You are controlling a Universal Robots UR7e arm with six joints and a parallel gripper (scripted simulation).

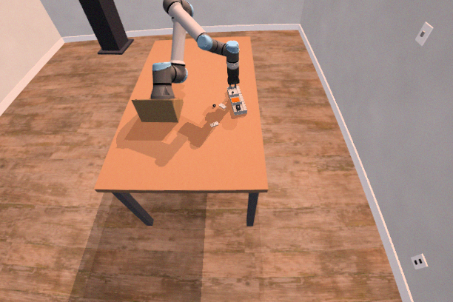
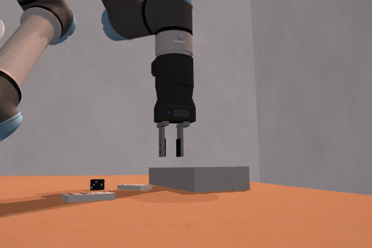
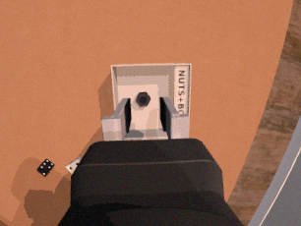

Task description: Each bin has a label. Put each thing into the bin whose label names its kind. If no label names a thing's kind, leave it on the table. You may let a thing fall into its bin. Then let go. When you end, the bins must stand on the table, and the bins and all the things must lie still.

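My hand is 60 mm above the small black piece. From my hand the other things lie so: grey bin tray (40 mm ahead, 80 mm to the right, 50 mm below); orange domino (30 mm ahead, 80 mm to the right, 60 mm below); black 9V battery (60 mm ahead, 170 mm to the right, 50 mm below).
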